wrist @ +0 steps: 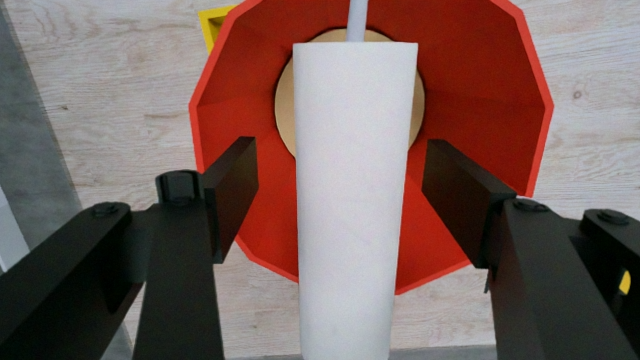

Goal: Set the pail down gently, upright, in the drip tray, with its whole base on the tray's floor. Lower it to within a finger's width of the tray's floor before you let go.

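The red pail [480, 100] shows from above in the wrist view, with its many-sided rim and a tan disc [286, 107] at its bottom. Its thick white handle grip [352, 165] lies across the middle of the view, with a thin grey rod at its upper end. My gripper [340, 164] is open, one finger on each side of the grip, with a gap on both sides. A corner of the yellow drip tray [204, 27] shows past the rim at the upper left. The pail hides the rest of the tray and its own base, so I cannot tell what the base rests on.
A pale wood-grain surface [110, 110] lies around the pail. Its edge runs down the left side, with a grey surface [30, 125] beyond. Part of a white object [9, 235] shows at the far left. Another grey strip [445, 353] runs along the bottom edge.
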